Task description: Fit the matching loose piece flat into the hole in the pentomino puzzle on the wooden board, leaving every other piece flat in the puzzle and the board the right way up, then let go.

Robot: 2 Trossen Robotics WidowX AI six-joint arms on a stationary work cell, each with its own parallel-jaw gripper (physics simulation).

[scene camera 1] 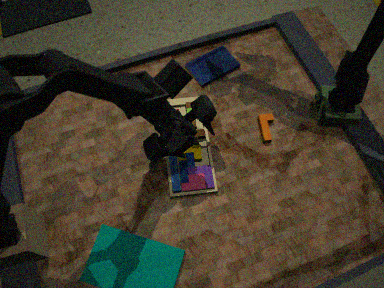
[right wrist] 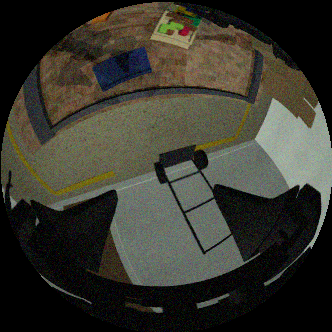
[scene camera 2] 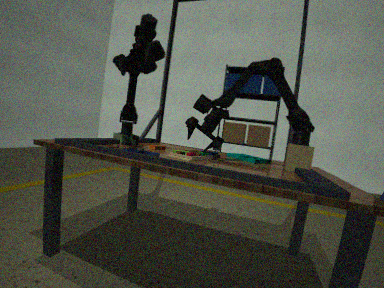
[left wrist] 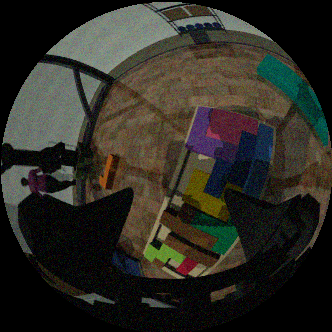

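The puzzle board lies face up mid-table under my left gripper, its coloured pieces showing. A bare greyish hole shows beside the yellow piece and the purple piece. The loose orange L-like piece lies apart on the table, right of the board in scene camera 1. My left gripper is open and empty above the board; its arm hides part of the puzzle in scene camera 1. My right gripper is open and empty, raised high, away from the board.
A blue tray-like object lies near the raised table rail. A teal slab lies beyond the board's other end. The right arm's green base block stands at the right. A person stands beyond the table.
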